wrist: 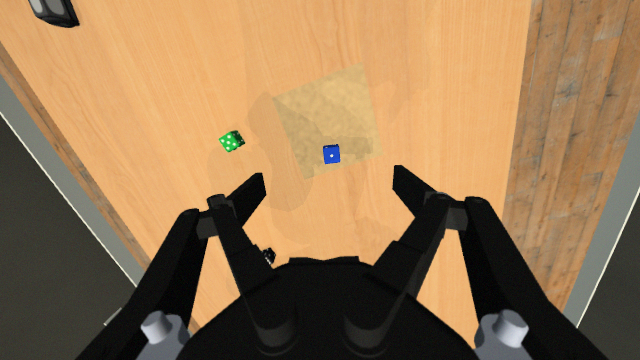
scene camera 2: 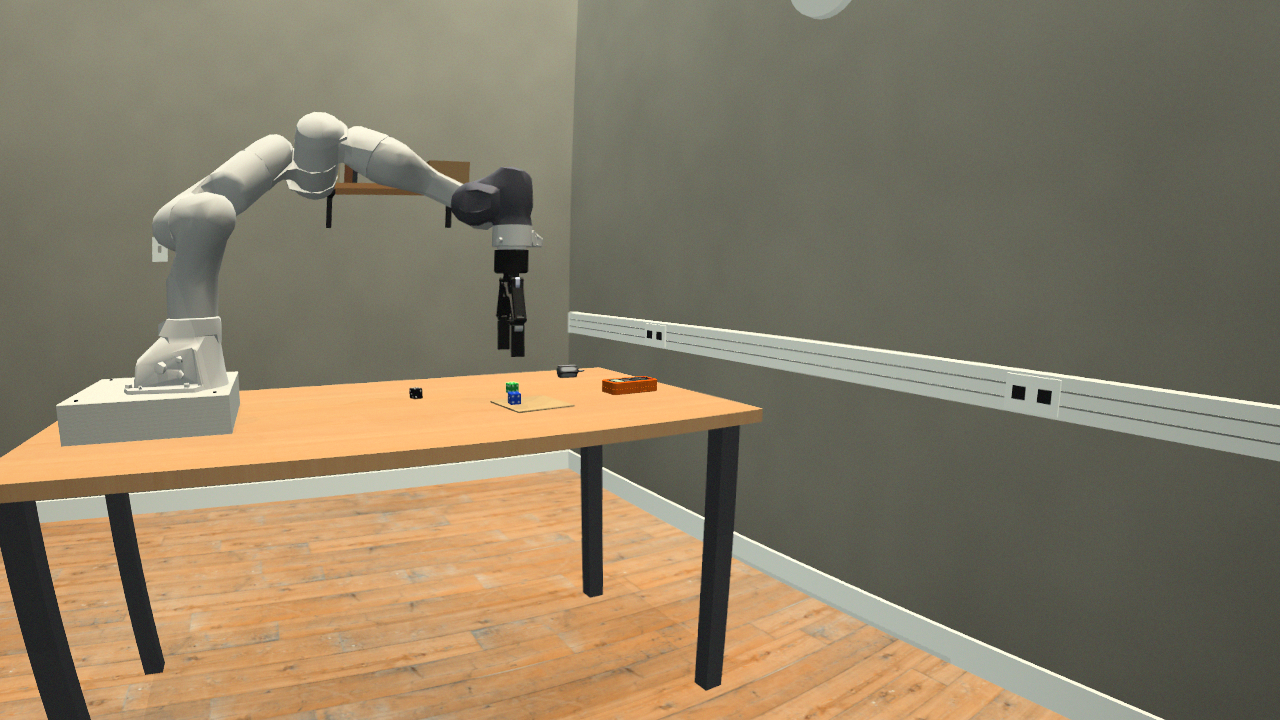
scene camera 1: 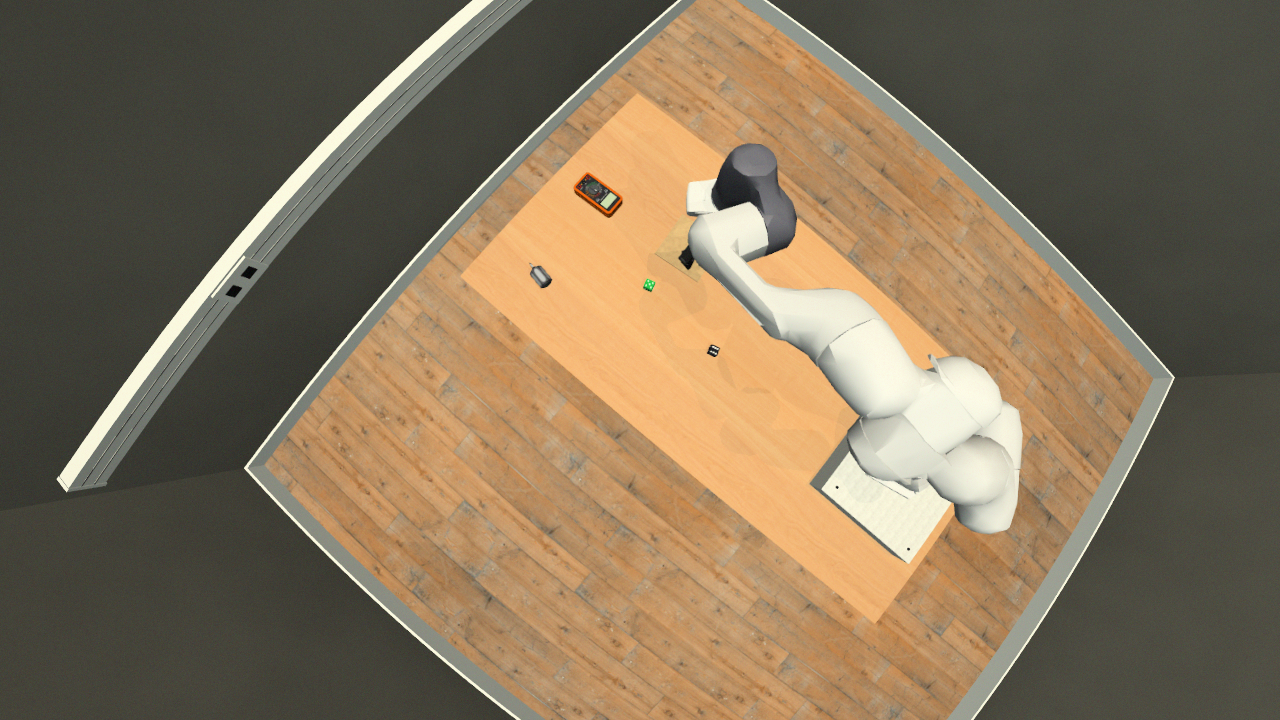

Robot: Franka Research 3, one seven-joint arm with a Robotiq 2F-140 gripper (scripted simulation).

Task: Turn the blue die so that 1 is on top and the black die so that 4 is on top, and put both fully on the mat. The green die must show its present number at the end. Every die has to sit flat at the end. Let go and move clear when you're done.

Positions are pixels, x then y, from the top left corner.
Labels:
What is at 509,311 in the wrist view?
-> My gripper.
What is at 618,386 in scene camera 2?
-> An orange multimeter.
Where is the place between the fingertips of my gripper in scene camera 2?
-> At 510,352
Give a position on a tan mat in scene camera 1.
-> At 670,249

